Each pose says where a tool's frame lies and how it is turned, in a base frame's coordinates. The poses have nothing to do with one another.
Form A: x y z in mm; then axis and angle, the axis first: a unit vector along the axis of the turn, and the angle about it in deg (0 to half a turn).
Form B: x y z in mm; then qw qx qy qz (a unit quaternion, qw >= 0). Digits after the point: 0 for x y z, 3 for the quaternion.
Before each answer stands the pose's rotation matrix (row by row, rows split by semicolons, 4 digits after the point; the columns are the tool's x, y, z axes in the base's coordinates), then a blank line. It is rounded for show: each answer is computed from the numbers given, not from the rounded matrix.
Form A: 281, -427, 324, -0.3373, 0.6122, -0.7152, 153.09
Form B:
-0.6765 -0.0669 0.7334; -0.7143 -0.1828 -0.6756; 0.1793 -0.9809 0.0758

281, -427, 324, 0.233, -0.328, 0.595, -0.696
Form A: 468, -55, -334, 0.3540, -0.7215, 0.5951, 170.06
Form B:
-0.7362 -0.6097 0.2936; -0.4043 0.0483 -0.9134; 0.5427 -0.7912 -0.2820

468, -55, -334, 0.087, 0.353, -0.719, 0.593
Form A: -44, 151, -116, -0.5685, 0.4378, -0.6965, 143.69
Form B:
-0.2222 -0.0370 0.9743; -0.8619 -0.4597 -0.2140; 0.4558 -0.8873 0.0702

-44, 151, -116, 0.312, -0.540, 0.416, -0.662
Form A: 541, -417, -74, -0.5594, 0.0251, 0.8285, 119.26
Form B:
-0.0229 -0.7437 -0.6681; 0.7019 -0.4878 0.5190; -0.7119 -0.4571 0.5332

541, -417, -74, 0.506, -0.483, 0.022, 0.715
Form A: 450, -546, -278, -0.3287, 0.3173, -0.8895, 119.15
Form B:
-0.3264 0.6218 0.7119; -0.9320 -0.3374 -0.1327; 0.1577 -0.7068 0.6896

450, -546, -278, 0.506, -0.283, 0.274, -0.767
